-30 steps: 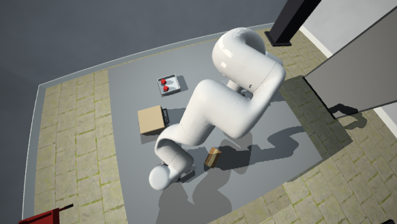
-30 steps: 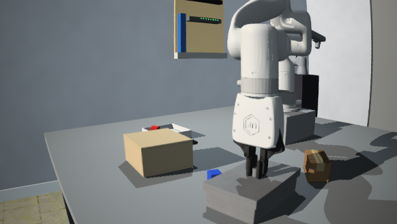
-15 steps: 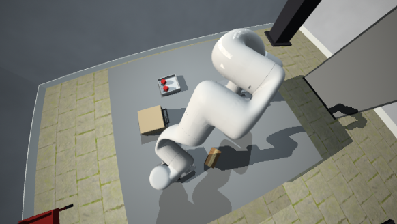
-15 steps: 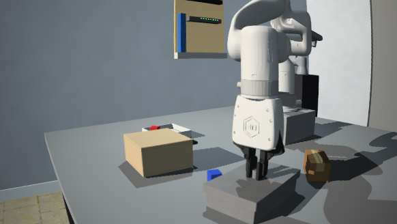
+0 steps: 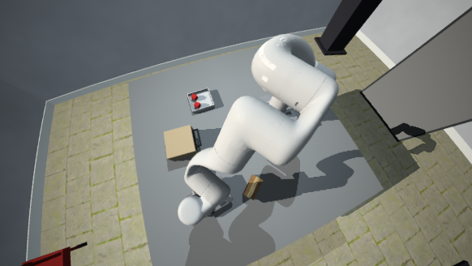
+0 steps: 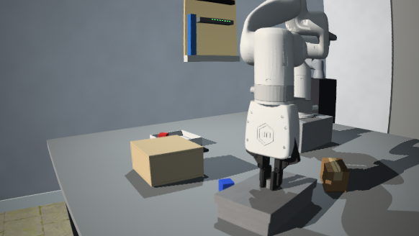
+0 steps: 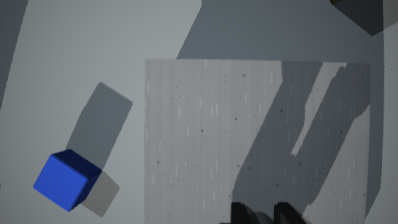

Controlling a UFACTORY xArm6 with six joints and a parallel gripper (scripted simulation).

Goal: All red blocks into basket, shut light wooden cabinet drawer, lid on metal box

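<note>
Right now the knobbed lid is 3 cm below my hand. The rest, counted from my hand: blue block (13 cm to the right, 6 cm below, 3 cm ahead); green block (23 cm behind, 6 cm below, 4 cm to the right); cardboard box (22 cm behind, 4 cm below, 2 cm to the right).
</note>
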